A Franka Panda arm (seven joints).
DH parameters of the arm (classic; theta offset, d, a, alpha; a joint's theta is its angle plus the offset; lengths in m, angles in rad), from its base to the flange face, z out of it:
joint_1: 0 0.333 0 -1.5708
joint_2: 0 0 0 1.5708
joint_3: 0 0.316 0.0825 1.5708
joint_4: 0 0 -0.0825 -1.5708
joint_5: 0 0.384 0 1.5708
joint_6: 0 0 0.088 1.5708
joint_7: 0 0.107 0 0
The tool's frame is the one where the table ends.
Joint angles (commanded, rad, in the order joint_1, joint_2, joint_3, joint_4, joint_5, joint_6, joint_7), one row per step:
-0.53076 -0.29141 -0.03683 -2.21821 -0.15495 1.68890 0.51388
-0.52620 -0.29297 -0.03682 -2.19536 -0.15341 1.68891 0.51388
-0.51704 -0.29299 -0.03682 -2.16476 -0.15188 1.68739 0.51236
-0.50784 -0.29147 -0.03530 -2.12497 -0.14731 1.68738 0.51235
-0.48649 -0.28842 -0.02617 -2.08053 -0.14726 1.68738 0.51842
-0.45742 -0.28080 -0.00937 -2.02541 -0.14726 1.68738 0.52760
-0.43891 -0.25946 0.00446 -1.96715 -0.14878 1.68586 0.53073
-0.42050 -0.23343 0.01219 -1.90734 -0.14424 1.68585 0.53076
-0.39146 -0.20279 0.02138 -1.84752 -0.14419 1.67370 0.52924
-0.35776 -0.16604 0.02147 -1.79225 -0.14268 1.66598 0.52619
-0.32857 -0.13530 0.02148 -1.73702 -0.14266 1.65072 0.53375
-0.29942 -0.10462 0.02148 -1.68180 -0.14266 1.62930 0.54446
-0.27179 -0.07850 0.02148 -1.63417 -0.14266 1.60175 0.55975
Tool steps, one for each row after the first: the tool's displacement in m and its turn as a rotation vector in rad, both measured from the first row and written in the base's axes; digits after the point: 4 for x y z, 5 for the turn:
0.0043 -0.0003 0.0110 -0.01177 -0.02144 0.00381
0.0106 0.0005 0.0248 -0.02557 -0.04688 0.01344
0.0186 0.0016 0.0425 -0.04216 -0.08159 0.02236
0.0316 0.0104 0.0619 -0.06577 -0.11669 0.04633
0.0491 0.0258 0.0845 -0.09249 -0.15776 0.08245
0.0654 0.0354 0.1021 -0.11194 -0.18820 0.11137
0.0811 0.0430 0.1182 -0.12259 -0.22097 0.13606
0.0984 0.0565 0.1307 -0.12737 -0.23783 0.17381
0.1159 0.0680 0.1380 -0.12576 -0.25056 0.20896
0.1297 0.0789 0.1473 -0.12685 -0.26182 0.22823
0.1424 0.0906 0.1557 -0.12575 -0.26784 0.24348
0.1522 0.1026 0.1621 -0.12205 -0.26564 0.25193

